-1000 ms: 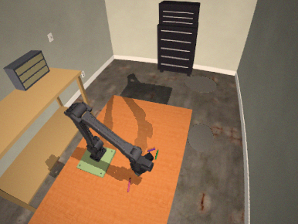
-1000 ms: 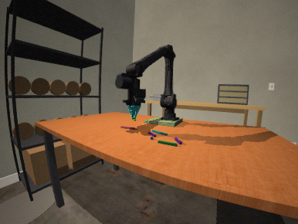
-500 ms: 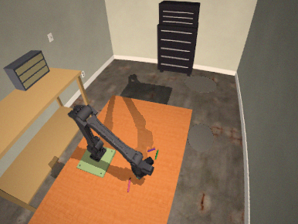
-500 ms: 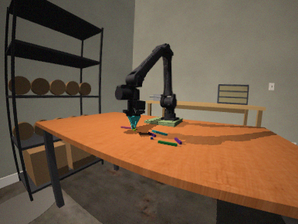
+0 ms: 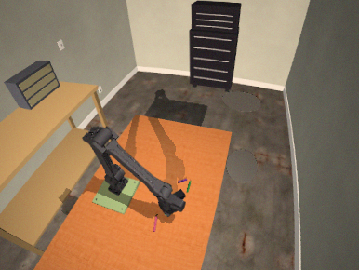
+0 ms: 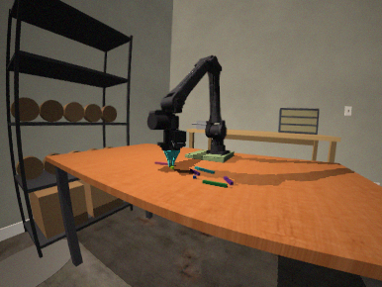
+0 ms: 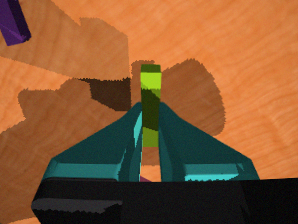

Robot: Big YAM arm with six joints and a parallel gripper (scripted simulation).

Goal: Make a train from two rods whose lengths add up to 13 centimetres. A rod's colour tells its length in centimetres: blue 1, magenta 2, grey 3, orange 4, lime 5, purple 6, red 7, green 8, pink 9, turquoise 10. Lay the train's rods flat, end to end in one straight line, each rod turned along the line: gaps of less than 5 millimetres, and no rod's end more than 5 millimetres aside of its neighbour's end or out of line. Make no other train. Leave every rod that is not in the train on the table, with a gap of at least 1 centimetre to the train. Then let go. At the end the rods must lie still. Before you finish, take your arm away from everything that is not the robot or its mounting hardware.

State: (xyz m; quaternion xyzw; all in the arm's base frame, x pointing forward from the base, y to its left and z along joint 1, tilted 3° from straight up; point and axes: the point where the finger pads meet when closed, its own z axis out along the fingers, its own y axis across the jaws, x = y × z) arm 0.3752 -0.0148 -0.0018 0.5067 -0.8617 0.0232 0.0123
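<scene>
Right now my hand is 1 cm above the lime rod. From my hand the other things lie so: tiny blue rod 2 cm ahead, 13 cm to the left, 2 cm below; turquoise rod 8 cm behind, 11 cm to the left, 2 cm below; pink rod 4 cm behind, 9 cm to the right, 2 cm below.
</scene>
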